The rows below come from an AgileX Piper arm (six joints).
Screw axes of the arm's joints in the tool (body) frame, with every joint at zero. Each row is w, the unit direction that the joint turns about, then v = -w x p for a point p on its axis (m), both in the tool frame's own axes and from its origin. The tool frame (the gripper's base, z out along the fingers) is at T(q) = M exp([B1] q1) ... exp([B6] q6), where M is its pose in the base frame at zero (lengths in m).
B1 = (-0.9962, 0, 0.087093, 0, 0.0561, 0)
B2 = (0, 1, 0, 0.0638, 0, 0.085)
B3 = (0, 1, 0, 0.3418, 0, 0.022)
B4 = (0, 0, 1, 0, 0, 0)
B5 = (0, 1, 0, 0.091, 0, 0)
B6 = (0, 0, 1, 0, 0, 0)
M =
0.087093 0 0.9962 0.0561
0 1 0 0
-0.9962 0 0.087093 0.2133
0 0 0 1
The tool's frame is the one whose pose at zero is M.
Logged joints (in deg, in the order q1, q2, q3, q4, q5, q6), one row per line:
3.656, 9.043, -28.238, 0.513, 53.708, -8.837
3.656, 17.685, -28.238, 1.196, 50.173, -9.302
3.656, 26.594, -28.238, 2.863, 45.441, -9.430
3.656, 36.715, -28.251, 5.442, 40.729, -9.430
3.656, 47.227, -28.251, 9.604, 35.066, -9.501
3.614, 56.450, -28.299, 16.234, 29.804, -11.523
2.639, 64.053, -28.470, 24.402, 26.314, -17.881
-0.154, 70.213, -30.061, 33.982, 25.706, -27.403
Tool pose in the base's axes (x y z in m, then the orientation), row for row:
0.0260, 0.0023, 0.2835, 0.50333, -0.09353, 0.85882, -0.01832
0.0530, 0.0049, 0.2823, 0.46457, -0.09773, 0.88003, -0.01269
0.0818, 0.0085, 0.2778, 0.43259, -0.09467, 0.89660, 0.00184
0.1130, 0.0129, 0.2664, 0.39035, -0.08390, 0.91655, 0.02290
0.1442, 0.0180, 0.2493, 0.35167, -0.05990, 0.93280, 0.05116
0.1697, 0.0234, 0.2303, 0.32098, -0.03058, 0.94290, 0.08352
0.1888, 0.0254, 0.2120, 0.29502, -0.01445, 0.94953, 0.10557
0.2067, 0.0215, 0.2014, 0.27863, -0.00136, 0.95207, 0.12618
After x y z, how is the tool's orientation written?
As a quaternion, w x y z.
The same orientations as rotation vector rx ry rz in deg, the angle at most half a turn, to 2 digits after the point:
-12.94, 118.83, -2.53
-13.76, 123.86, -1.79
-13.52, 128.02, 0.26
-12.22, 133.45, 3.33
-8.88, 138.33, 7.59
-4.60, 141.93, 12.57
-2.20, 144.77, 16.10
-0.21, 146.36, 19.40

